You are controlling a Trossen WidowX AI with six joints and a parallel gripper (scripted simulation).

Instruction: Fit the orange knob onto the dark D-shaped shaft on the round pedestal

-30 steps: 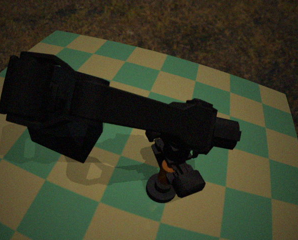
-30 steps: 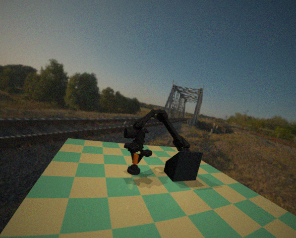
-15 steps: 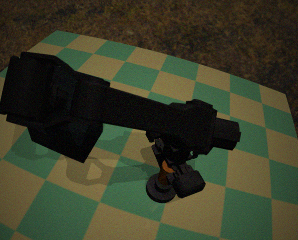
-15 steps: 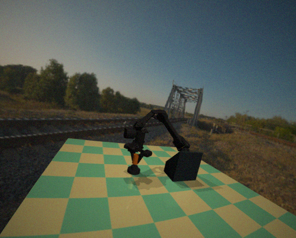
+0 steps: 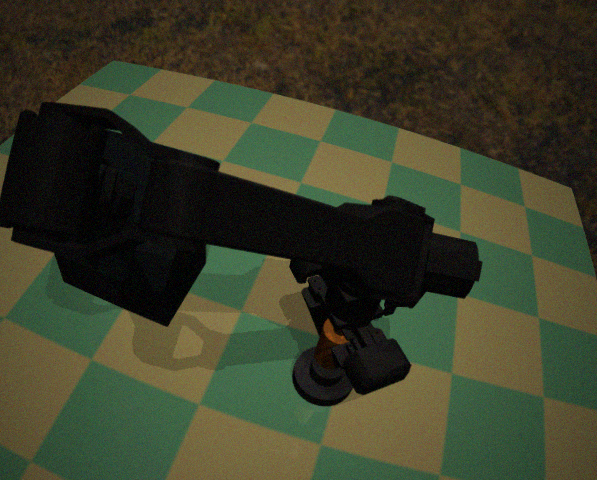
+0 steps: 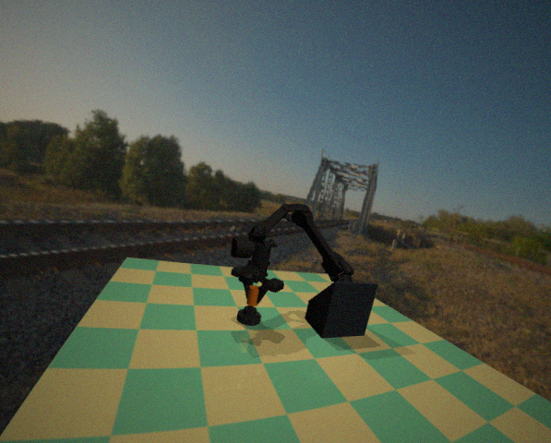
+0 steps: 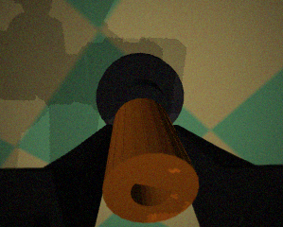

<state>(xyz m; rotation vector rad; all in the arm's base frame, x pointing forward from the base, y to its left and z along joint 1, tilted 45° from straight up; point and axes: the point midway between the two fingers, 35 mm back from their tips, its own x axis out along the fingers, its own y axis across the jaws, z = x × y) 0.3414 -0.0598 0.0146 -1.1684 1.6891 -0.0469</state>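
Right now the orange knob is 20 mm above my gripper tip. The rest, counted from my gripper tip: dark round pedestal 40 mm below.
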